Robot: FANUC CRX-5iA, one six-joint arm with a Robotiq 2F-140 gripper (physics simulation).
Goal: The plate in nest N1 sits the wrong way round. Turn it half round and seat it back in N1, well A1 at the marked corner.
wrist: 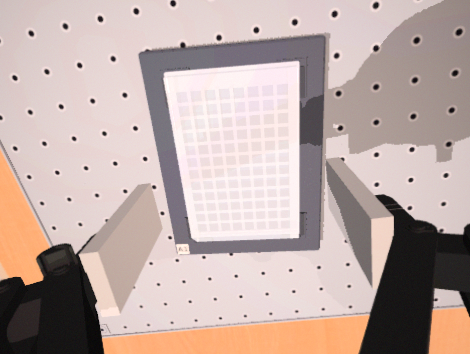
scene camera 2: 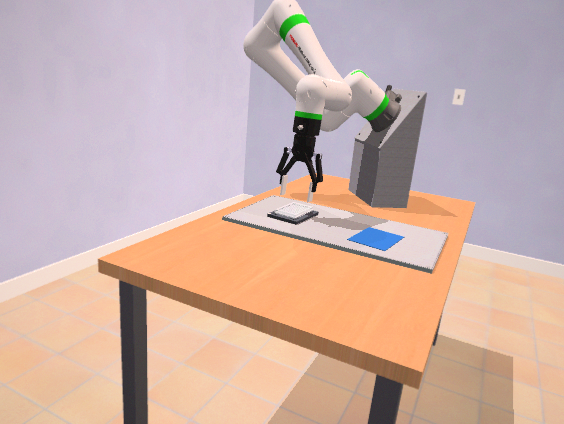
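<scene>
The white plate (scene camera 2: 294, 209) (wrist: 237, 155) with its grid of wells lies in the dark grey nest (scene camera 2: 297, 220) (wrist: 312, 190). It looks level, inside the rim. In the wrist view the A1 label (wrist: 183, 249) is at the nest's lower left corner, and the plate's corner beside it looks slightly cut. No lettering on the plate can be read. My gripper (scene camera 2: 297, 197) (wrist: 239, 195) is open and empty, a little above the plate. In the wrist view its fingers stand left and right of the nest, apart from it.
The nest stands on a light grey perforated board (scene camera 2: 250, 212) (wrist: 75, 150) on the wooden table (scene camera 2: 225, 280) (wrist: 225, 345). A flat blue square (scene camera 2: 376, 239) lies on the board to the right. The arm's grey pedestal (scene camera 2: 387, 165) stands behind the board.
</scene>
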